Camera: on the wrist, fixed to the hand. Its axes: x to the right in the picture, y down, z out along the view.
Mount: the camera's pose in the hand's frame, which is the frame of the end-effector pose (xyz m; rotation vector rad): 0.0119 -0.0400 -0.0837 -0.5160 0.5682 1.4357
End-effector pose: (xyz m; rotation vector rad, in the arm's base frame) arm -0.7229 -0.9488 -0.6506 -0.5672 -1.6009 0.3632
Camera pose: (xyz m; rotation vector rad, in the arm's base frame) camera -0.6464 -0.9833 -0.6093 -1.9958 -0.4822 0.7338
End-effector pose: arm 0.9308 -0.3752 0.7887 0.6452 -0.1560 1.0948
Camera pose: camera 0.9549 -0.3312 0.7098 -0.4076 -0.4149 2.4408
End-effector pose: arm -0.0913 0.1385 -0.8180 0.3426 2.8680 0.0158
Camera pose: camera -0.1326 0.1040 -0.7415 -1.9704 -1.8252 -0.9868
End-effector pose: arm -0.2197 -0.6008 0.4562 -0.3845 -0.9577 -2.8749
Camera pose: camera -0.2551 -0.6191 0.3716 -0.1314 0.2092 -1.6184
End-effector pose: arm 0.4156 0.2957 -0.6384 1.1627 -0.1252 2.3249
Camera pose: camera 0.3697 0.3607 -0.6876 0.0378 1.1896 -2.3331
